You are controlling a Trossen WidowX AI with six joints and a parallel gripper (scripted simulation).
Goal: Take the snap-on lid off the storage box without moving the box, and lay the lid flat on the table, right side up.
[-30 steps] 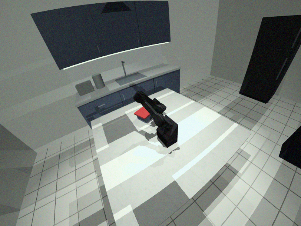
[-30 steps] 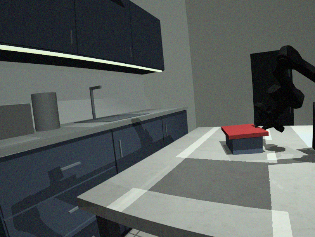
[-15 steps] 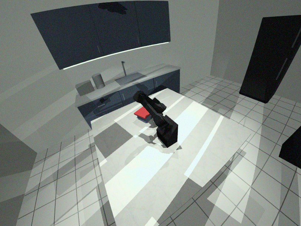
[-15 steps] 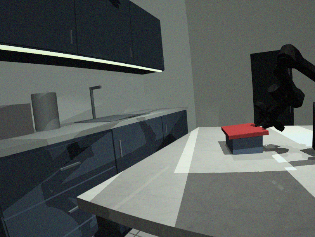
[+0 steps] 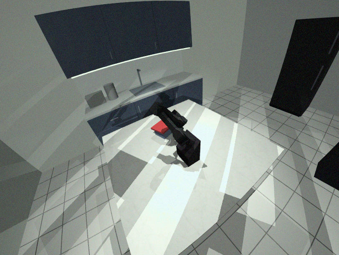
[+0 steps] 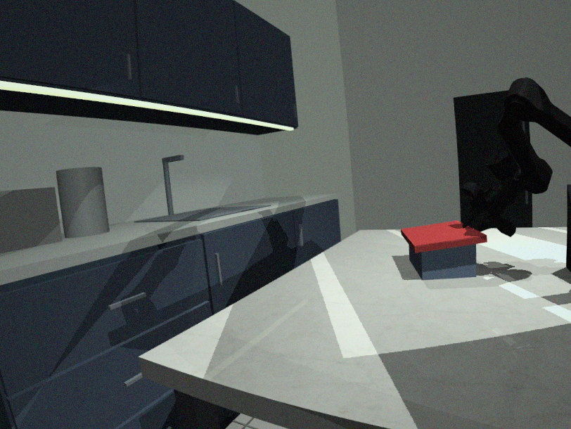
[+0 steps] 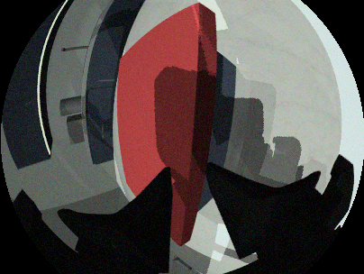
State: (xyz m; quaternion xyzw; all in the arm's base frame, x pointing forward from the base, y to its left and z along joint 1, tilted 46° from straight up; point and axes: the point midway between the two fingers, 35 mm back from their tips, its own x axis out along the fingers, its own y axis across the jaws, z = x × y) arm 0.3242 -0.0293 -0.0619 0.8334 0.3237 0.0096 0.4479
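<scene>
Now: the red lid 80 mm ahead of my gripper tip and 20 mm to the left of it. From my gripper tip the other things lie so: storage box (80 mm ahead, 20 mm to the left, 50 mm below).
</scene>
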